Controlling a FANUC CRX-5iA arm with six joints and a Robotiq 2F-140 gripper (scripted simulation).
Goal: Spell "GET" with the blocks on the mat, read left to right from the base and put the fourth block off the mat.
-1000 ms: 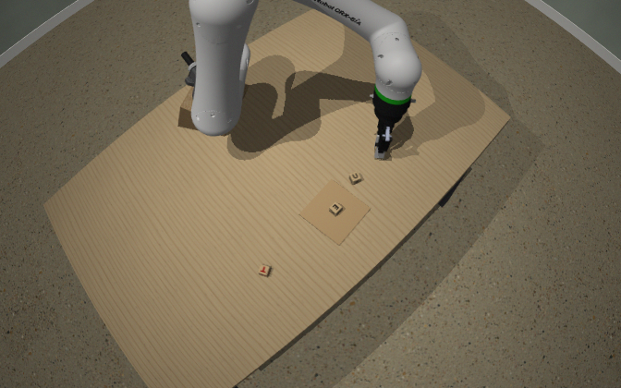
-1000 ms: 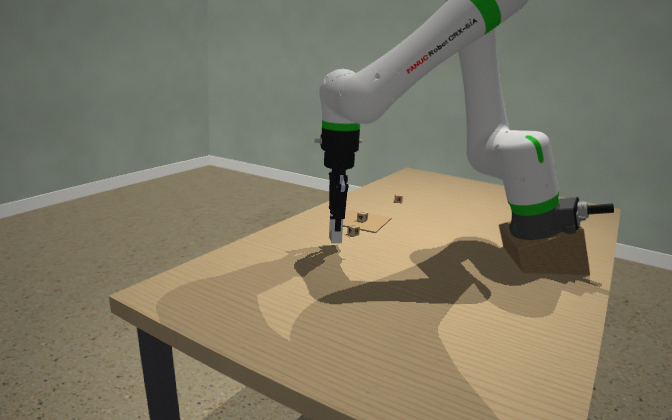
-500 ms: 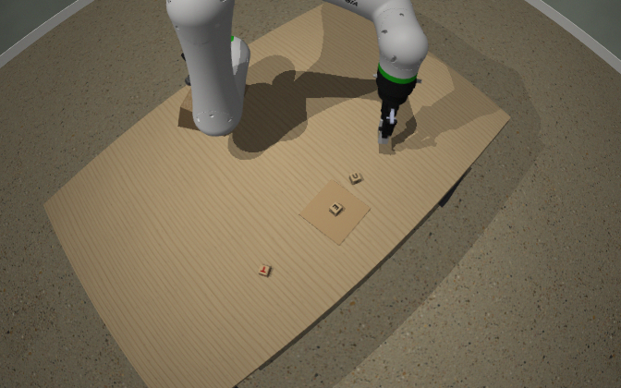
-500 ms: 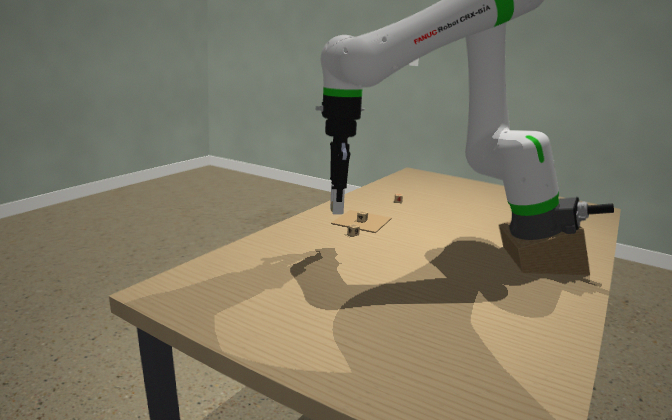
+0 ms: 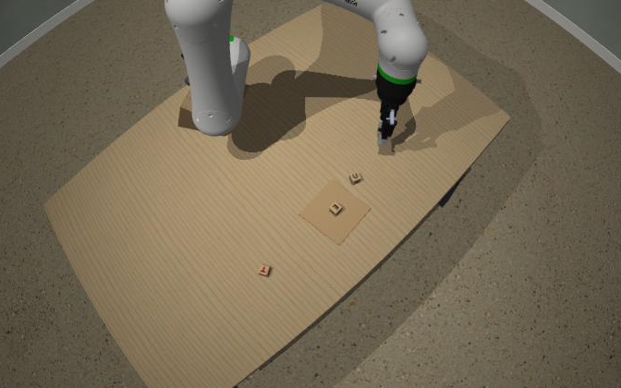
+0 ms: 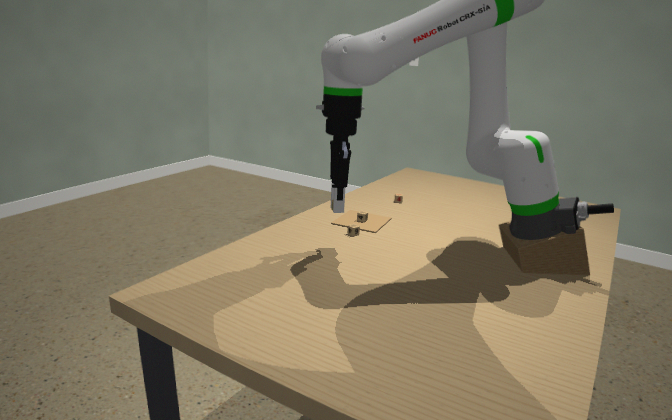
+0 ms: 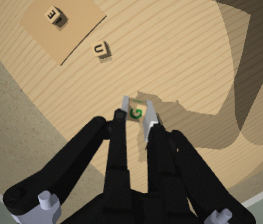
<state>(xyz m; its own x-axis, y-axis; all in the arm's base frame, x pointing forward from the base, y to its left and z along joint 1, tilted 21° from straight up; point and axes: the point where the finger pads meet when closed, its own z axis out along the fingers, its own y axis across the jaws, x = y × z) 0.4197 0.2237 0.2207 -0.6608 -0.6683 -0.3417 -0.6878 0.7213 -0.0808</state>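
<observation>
Now: the mat 50 mm ahead of my hand, 210 mm to the right of it and 130 mm below it.
</observation>
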